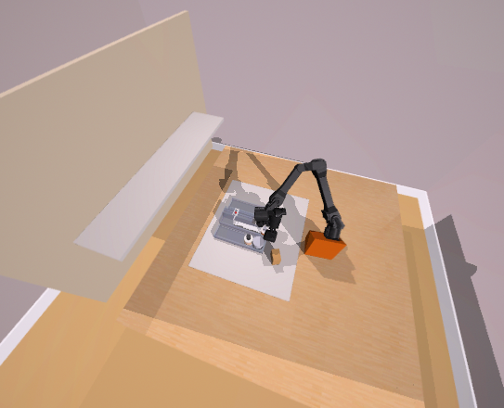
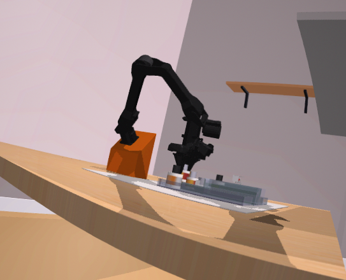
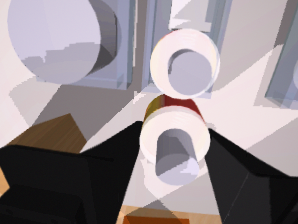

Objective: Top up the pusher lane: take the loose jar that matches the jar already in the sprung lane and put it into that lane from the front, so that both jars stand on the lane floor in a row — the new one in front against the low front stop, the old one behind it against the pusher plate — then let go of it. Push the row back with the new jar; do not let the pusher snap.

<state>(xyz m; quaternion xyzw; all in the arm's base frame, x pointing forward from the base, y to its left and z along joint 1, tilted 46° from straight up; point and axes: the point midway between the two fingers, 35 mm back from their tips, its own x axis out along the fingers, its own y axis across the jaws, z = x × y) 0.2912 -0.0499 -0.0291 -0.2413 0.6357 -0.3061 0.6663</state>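
The wooden block is 130 mm to the left of my gripper tip, 40 mm behind it and 20 mm below it. From my gripper tip the other things lie so: lane unit: 190 mm ahead, 50 mm to the right, 30 mm below.
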